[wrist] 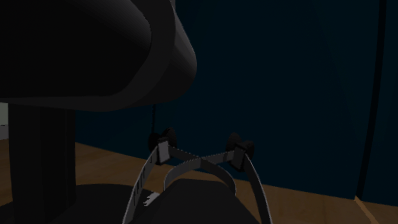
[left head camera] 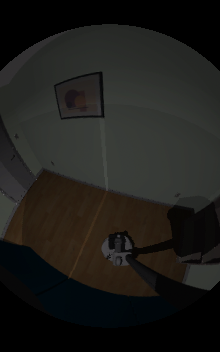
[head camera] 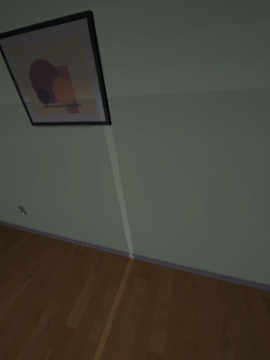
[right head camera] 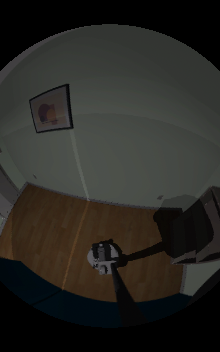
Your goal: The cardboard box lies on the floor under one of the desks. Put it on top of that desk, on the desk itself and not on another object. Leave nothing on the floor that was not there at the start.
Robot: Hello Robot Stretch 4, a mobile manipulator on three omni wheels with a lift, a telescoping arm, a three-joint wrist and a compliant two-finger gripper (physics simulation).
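Frame: origin at the robot's base, x left, y ahead, z down, level; centimetres.
Where they show: gripper, fingertip midpoint: (wrist: 201,142) (left head camera: 110,259) (right head camera: 97,268).
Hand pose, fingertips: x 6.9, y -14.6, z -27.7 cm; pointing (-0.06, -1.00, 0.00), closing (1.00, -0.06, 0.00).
Note:
After its pixels a point has its place.
My gripper (wrist: 201,142) @[z -27.7, x 6.9, y -14.6 cm] is open in the wrist view, its two dark fingertips apart with no object between them. A dark blue panel stands behind the fingertips, with a strip of wooden floor below it. The cardboard box cannot be made out in any view, and no desk top can be clearly identified. In the left and right head views part of my arm and a round grey-white robot part show low in the middle; the fingers cannot be made out there.
The dark blue panel (wrist: 280,90) @[z -37.6, x 34.5, y -74.8 cm] crosses the wrist view, and blue surfaces line the bottom of both side head views. A dark, boxy object (left head camera: 197,235) @[z -19.0, x -139.3, y -6.3 cm] (right head camera: 192,230) @[z -28.9, x -140.4, y -2.9 cm] stands at the right. A framed picture (head camera: 65,75) @[z -152.5, x 36.6, y 104.1 cm] (left head camera: 80,97) @[z -149.4, x 38.9, y 104.7 cm] (right head camera: 51,110) @[z -149.9, x 38.3, y 104.6 cm] hangs on the pale green wall (head camera: 190,175) @[z -99.2, x -24.2, y 89.0 cm].

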